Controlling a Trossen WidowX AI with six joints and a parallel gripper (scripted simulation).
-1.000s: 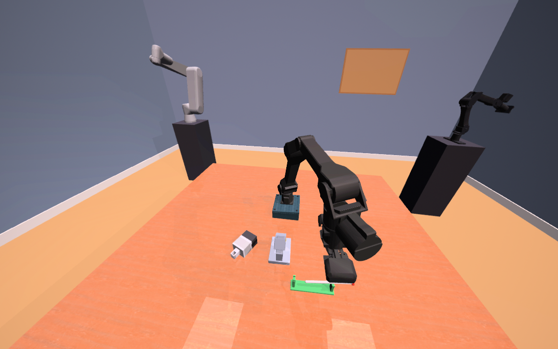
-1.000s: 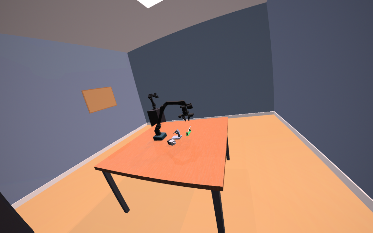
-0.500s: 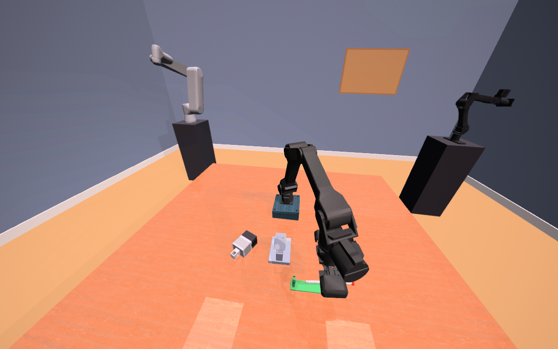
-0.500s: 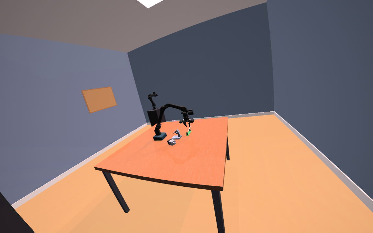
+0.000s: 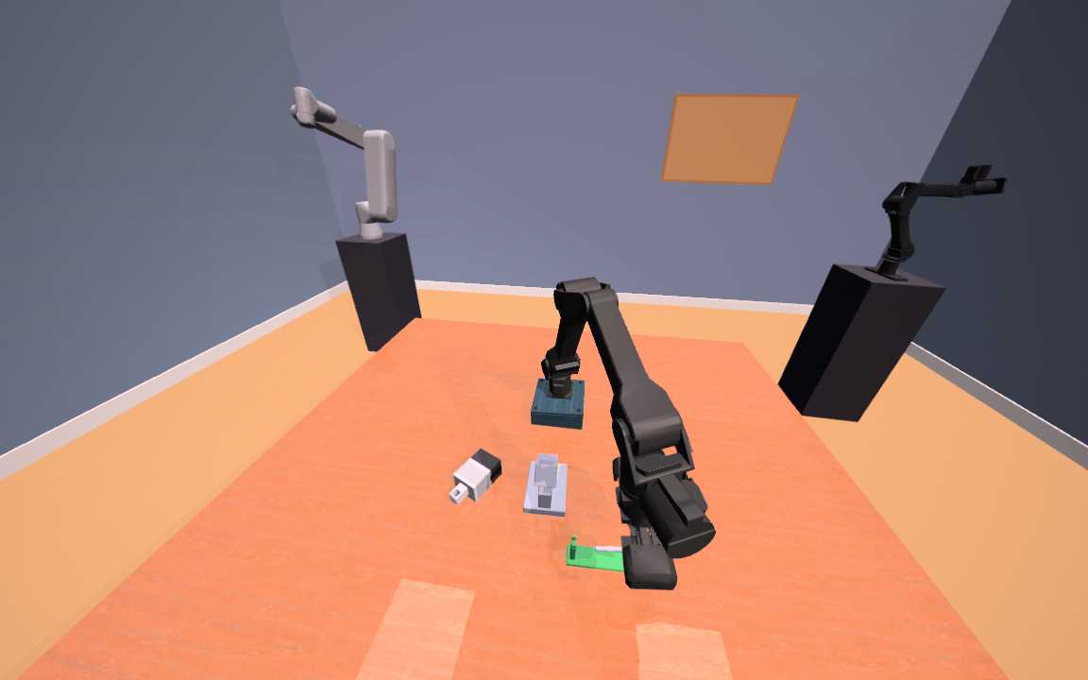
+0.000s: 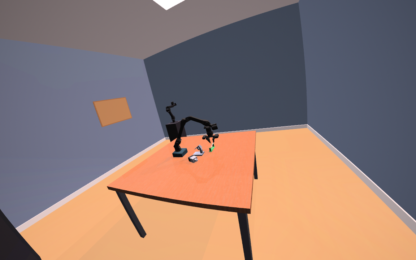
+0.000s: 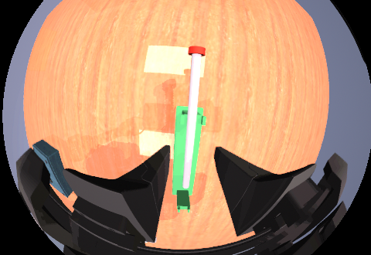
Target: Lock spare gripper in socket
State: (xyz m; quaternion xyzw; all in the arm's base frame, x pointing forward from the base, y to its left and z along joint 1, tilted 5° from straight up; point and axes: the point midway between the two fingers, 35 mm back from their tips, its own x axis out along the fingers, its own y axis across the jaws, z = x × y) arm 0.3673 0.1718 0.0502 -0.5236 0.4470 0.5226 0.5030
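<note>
The green stand is 4 cm to the right of my gripper tip and 3 cm below it. Also, from my gripper tip: mount: 16 cm to the right, 10 cm behind, 1 cm below; spare gripper: 31 cm to the right, 9 cm behind, 4 cm below.
</note>
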